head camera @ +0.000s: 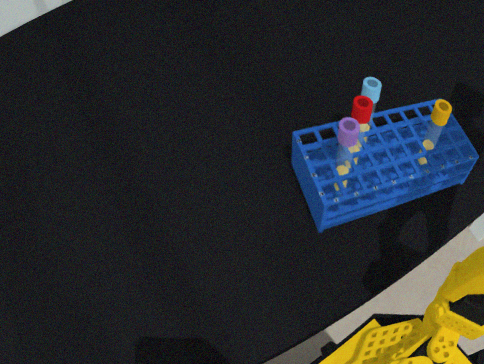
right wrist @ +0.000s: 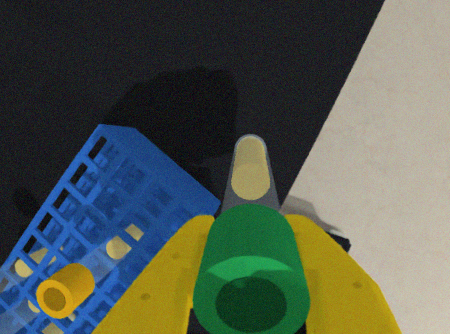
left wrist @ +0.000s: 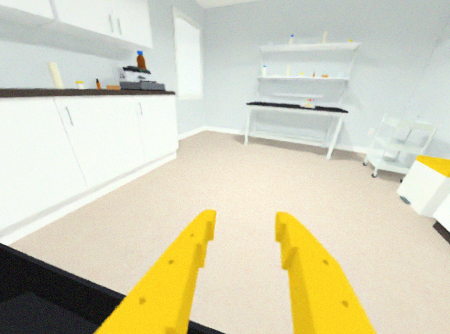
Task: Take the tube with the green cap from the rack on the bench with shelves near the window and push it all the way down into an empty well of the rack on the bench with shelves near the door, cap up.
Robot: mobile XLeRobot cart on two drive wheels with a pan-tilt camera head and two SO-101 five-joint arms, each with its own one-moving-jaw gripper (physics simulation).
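Places are measured from the left arm's base along level axes (x up, y ahead, z left), in centimetres.
Where they show: left hand at its tool point: (left wrist: 214, 221); right hand at its tool point: (right wrist: 213, 234); right arm's base at its link origin: (head camera: 415, 361).
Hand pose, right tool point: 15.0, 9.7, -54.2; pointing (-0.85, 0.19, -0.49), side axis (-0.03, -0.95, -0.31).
Each offset is from my right tool point to the top centre of the thing, as dx, dy, dz. Level surfaces: height alone.
The tube with the green cap @[+2.6, -0.5, -1.0] (right wrist: 250, 230) is in my right gripper (right wrist: 250, 218), whose jaws press on both sides of the cap. The tube's clear lower end with pale contents points away from the camera, over the bench edge beside the rack. The blue rack (head camera: 306, 182) (right wrist: 155, 155) stands on the black bench top @[dx -16.3] (head camera: 125, 150) (right wrist: 310, 45). It holds tubes with purple @[-4.4, +9.8, +17.0] (head camera: 348, 132), red @[-4.4, +11.0, +14.1] (head camera: 362, 110), light blue @[-4.4, +12.3, +11.3] (head camera: 371, 90) and orange @[-4.4, +5.9, +7.0] (head camera: 441, 113) (right wrist: 75, 285) caps; other wells are empty. My left gripper (left wrist: 245, 215) is open and empty above the floor.
The right arm's base (head camera: 385, 342) is at the lower right. In the left wrist view, a far bench with shelves @[dx -17.6] (left wrist: 280, 106) bears small coloured items. A white cabinet (left wrist: 115, 135) stands at the left, a trolley (left wrist: 395, 166) and a yellow-topped bin (left wrist: 422, 187) at the right.
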